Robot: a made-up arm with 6 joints. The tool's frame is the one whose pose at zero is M. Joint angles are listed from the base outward.
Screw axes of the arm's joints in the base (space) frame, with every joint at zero. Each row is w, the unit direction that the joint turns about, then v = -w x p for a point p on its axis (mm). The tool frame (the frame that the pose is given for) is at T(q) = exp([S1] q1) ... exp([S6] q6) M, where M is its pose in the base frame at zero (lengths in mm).
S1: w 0 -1 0 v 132.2 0 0
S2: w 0 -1 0 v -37.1 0 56.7
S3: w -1 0 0 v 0 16.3 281.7
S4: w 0 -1 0 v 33.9 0 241.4
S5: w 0 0 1 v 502.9 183.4 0
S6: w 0 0 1 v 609.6 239.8 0
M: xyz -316.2 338.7 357.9 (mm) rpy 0 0 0 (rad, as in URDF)
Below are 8 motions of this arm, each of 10 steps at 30 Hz.
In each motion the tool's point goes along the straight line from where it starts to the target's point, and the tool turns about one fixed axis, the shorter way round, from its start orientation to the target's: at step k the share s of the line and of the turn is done. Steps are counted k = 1, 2, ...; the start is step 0. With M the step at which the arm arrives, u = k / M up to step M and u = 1 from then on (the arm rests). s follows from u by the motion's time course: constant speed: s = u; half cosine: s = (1 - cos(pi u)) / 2; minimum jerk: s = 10 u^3 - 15 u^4 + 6 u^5.
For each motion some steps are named. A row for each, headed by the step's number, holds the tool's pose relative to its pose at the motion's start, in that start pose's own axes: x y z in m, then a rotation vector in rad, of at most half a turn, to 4 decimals.
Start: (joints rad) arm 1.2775 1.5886 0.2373 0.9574 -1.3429 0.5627
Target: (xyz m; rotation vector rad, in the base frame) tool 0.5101 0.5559 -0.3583 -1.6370 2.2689 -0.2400
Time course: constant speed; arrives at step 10
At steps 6, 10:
6: 0.0456 0.0836 0.0285 -0.1267 0.1585 -0.3703
10: 0.0759 0.1394 0.0475 -0.2111 0.2642 -0.6171

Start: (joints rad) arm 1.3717 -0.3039 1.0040 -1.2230 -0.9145 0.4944
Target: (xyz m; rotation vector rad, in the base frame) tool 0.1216 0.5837 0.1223 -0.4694 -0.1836 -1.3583
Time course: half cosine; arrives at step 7
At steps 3, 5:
3: -0.0235 -0.0070 -0.0085 0.0460 -0.0659 -0.0309
5: -0.0490 -0.0146 -0.0178 0.0960 -0.1376 -0.0645

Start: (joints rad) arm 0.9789 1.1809 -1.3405 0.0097 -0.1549 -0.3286
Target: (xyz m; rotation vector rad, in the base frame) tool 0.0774 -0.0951 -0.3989 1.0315 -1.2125 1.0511
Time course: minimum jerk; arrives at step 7
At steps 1, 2, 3, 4, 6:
1: 0.0012 0.0006 0.0010 -0.0003 0.0049 -0.0032
2: 0.0073 0.0037 0.0064 -0.0019 0.0303 -0.0199
3: 0.0186 0.0093 0.0163 -0.0048 0.0770 -0.0505
4: 0.0320 0.0160 0.0281 -0.0083 0.1323 -0.0868
6: 0.0495 0.0248 0.0434 -0.0129 0.2045 -0.1342

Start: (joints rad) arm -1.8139 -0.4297 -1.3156 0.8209 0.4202 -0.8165
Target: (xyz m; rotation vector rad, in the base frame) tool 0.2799 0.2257 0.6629 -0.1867 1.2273 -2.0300
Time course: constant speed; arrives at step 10
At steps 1, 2, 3, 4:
1: -0.0043 -0.0068 -0.0003 0.0114 0.0088 -0.0207
2: -0.0085 -0.0135 -0.0007 0.0227 0.0175 -0.0414
3: -0.0128 -0.0203 -0.0010 0.0341 0.0263 -0.0620
4: -0.0171 -0.0270 -0.0014 0.0455 0.0351 -0.0827

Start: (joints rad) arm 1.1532 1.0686 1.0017 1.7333 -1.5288 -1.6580
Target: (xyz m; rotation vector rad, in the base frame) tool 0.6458 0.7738 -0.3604 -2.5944 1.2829 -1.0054
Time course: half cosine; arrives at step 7
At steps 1, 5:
1: -0.0036 0.0054 0.0026 -0.0059 0.0000 -0.0059
5: -0.0597 0.0883 0.0423 -0.0966 -0.0005 -0.0963

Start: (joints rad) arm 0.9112 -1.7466 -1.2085 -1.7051 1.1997 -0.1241
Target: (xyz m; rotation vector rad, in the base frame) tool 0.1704 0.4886 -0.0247 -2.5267 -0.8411 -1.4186
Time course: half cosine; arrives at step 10
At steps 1, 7, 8, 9, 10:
1: 0.0026 -0.0003 -0.0014 0.0012 0.0084 0.0084
7: 0.0832 -0.0092 -0.0445 0.0383 0.2728 0.2720
8: 0.0948 -0.0105 -0.0507 0.0436 0.3108 0.3099
9: 0.1023 -0.0113 -0.0546 0.0471 0.3352 0.3343
10: 0.1049 -0.0116 -0.0560 0.0482 0.3437 0.3427

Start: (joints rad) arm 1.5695 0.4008 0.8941 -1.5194 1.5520 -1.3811
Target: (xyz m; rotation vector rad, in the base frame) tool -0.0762 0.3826 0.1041 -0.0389 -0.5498 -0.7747
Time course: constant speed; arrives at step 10
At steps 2, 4, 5, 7, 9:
2: -0.0100 0.0068 -0.0020 -0.0212 -0.0341 -0.0042
4: -0.0200 0.0136 -0.0040 -0.0424 -0.0682 -0.0085
5: -0.0250 0.0170 -0.0050 -0.0531 -0.0852 -0.0106
7: -0.0350 0.0238 -0.0070 -0.0743 -0.1193 -0.0148
9: -0.0450 0.0306 -0.0090 -0.0955 -0.1534 -0.0190

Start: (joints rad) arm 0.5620 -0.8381 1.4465 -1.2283 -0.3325 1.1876
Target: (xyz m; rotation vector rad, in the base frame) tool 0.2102 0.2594 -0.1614 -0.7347 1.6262 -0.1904
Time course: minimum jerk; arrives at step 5
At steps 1, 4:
1: -0.0003 -0.0012 0.0003 0.0030 0.0012 -0.0023
4: -0.0052 -0.0198 0.0047 0.0488 0.0191 -0.0370

